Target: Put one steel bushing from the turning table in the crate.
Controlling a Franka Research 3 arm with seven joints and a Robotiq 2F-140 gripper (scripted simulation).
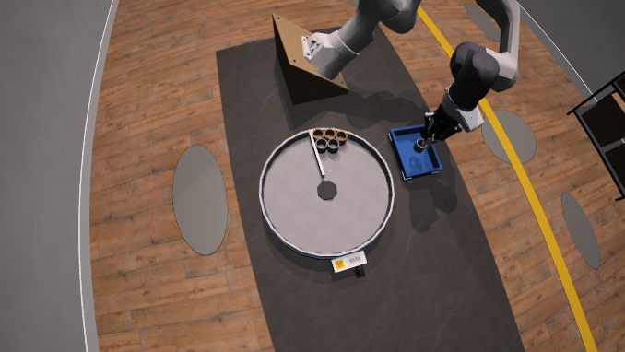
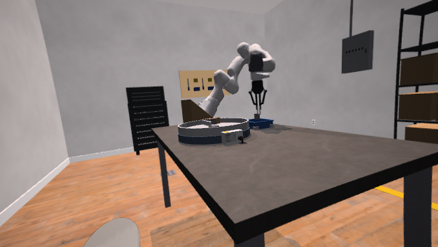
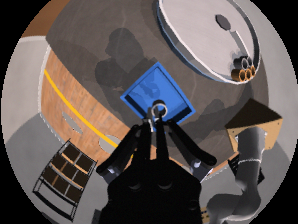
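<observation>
Right now my hand is 10 mm past the blue crate, 20 mm to the left of it and 100 mm above it. Round my hand: round turning table: 60 mm ahead, 370 mm to the right, 70 mm below.
</observation>
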